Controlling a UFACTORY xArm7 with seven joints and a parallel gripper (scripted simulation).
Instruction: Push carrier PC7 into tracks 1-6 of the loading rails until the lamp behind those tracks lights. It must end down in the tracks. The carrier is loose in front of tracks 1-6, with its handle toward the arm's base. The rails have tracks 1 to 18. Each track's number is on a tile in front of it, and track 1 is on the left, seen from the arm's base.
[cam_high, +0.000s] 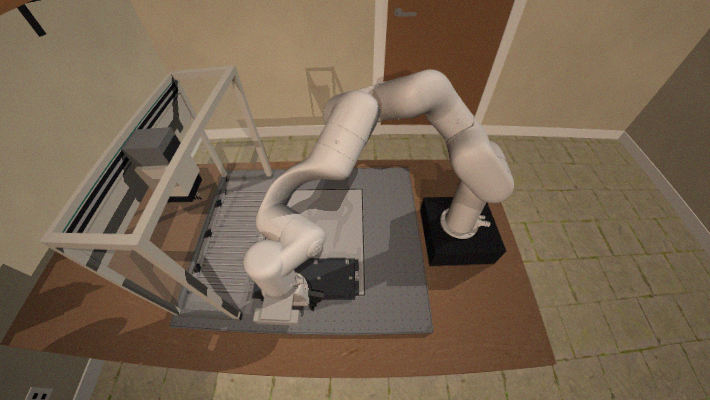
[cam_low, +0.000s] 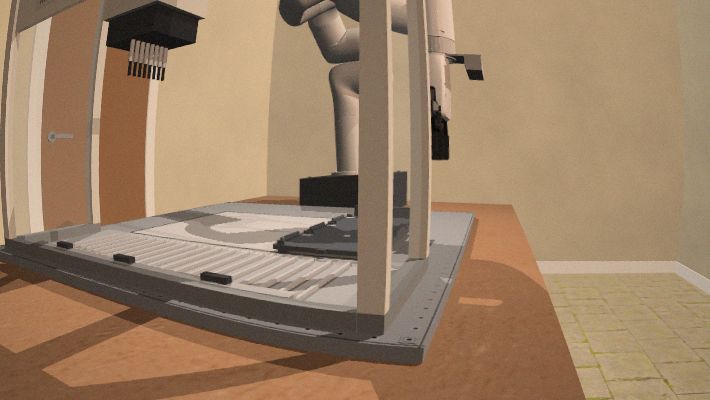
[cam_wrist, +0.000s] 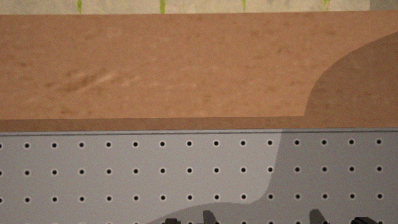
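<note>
Now: the carrier PC7 110 mm to the right of my hand, 110 mm below it and 20 mm ahead of it.
</note>
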